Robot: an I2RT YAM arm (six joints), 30 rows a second.
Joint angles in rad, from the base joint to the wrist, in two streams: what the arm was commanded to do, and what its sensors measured. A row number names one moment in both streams.
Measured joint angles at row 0:
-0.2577 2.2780 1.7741 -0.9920 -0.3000 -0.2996
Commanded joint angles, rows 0 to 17:
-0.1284 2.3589 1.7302 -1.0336 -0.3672 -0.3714
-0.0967 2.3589 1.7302 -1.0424 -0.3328 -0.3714
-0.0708 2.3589 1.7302 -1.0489 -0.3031 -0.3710
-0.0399 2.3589 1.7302 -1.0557 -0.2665 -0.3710
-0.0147 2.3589 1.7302 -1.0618 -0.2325 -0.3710
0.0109 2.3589 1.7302 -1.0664 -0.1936 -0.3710
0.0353 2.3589 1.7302 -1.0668 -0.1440 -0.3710
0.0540 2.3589 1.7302 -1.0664 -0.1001 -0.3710
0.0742 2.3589 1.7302 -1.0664 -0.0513 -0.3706
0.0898 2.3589 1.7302 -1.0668 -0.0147 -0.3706
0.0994 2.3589 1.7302 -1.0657 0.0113 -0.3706
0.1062 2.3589 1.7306 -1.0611 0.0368 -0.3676
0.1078 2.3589 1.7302 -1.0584 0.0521 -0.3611
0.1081 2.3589 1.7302 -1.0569 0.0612 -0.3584
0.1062 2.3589 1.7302 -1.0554 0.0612 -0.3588
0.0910 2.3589 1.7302 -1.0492 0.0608 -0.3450
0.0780 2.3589 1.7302 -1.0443 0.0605 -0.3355
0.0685 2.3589 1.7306 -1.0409 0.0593 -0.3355
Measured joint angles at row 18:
0.0807 2.2818 1.7721 -1.0698 0.0669 -0.3420
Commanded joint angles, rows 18 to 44:
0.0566 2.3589 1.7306 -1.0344 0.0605 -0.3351
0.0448 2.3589 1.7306 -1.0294 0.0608 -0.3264
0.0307 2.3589 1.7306 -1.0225 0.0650 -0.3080
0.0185 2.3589 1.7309 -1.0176 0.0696 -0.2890
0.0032 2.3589 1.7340 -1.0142 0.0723 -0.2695
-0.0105 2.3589 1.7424 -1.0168 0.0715 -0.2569
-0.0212 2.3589 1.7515 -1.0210 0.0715 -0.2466
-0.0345 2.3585 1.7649 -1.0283 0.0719 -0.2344
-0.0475 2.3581 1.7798 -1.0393 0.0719 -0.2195
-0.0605 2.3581 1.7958 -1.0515 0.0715 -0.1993
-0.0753 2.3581 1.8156 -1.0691 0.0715 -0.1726
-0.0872 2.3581 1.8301 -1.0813 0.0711 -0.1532
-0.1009 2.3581 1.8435 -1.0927 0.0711 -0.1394
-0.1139 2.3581 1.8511 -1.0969 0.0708 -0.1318
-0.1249 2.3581 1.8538 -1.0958 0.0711 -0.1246
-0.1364 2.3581 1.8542 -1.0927 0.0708 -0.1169
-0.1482 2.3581 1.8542 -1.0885 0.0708 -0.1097
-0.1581 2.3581 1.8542 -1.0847 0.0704 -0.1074
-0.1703 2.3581 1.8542 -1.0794 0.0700 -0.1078
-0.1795 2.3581 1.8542 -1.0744 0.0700 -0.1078
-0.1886 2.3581 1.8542 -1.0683 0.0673 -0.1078
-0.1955 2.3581 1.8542 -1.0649 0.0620 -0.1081
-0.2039 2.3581 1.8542 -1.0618 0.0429 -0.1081
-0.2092 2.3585 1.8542 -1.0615 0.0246 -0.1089
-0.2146 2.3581 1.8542 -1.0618 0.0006 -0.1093
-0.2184 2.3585 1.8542 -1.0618 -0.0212 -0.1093
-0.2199 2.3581 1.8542 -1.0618 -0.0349 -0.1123
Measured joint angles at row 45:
-0.2134 2.3215 1.8488 -1.0653 0.0021 -0.1303
